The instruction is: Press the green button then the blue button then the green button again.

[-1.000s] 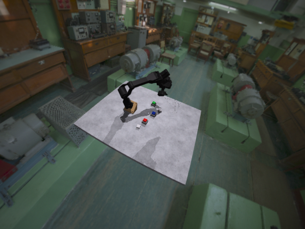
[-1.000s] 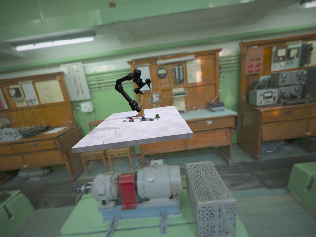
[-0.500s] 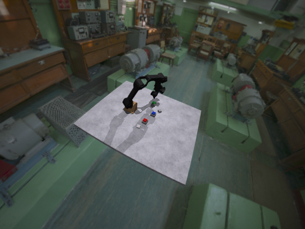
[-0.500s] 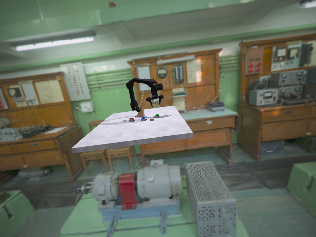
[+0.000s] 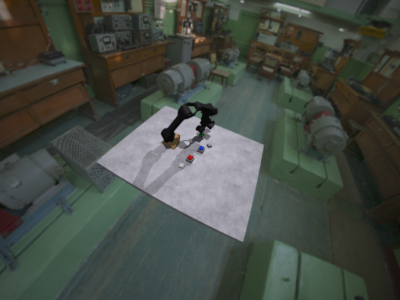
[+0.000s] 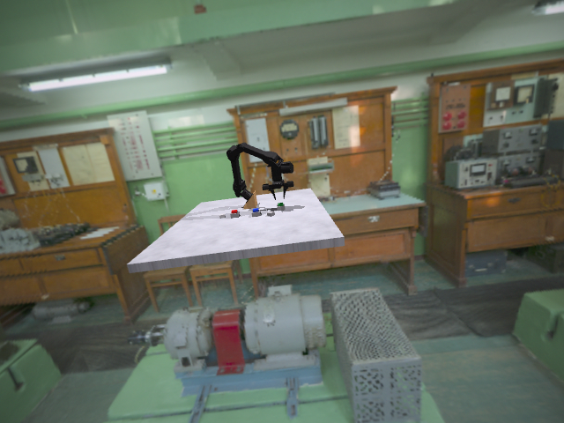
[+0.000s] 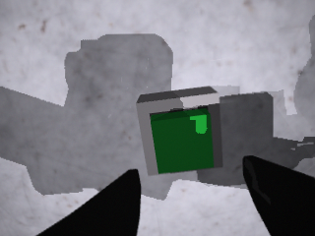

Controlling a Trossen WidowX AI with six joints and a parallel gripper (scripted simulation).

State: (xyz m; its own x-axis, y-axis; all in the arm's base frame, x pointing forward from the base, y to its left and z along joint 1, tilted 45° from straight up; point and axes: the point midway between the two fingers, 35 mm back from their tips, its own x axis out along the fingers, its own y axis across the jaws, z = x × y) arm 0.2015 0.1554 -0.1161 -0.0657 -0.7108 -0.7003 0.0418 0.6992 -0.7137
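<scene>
Now: gripper tip 3 cm above the green button. Also, from my gripper tip: blue button (15 cm to the right, 6 cm ahead, 3 cm below); then small grey block (10 cm ahead, 6 cm to the right, 5 cm below); then red button (28 cm to the right, 3 cm below, 2 cm ahead).
</scene>
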